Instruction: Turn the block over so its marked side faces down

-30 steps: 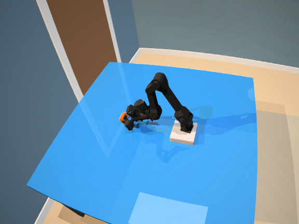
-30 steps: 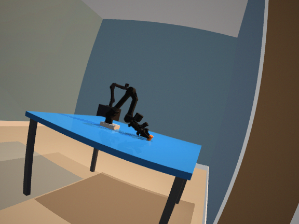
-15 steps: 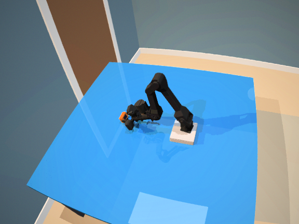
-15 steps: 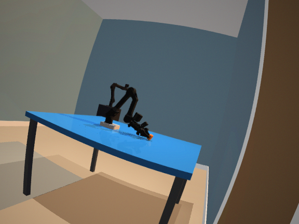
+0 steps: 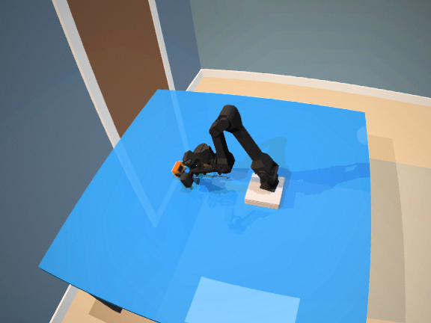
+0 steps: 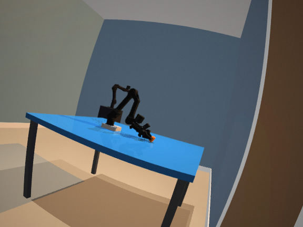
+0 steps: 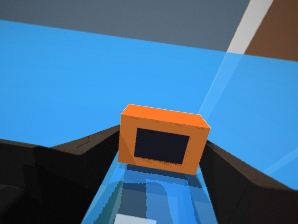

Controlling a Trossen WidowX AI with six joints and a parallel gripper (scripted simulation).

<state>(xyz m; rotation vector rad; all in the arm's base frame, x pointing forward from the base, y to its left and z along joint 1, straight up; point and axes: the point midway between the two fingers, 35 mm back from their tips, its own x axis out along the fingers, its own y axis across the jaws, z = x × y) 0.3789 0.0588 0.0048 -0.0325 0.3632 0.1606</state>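
My gripper tip is 1 cm past the block.
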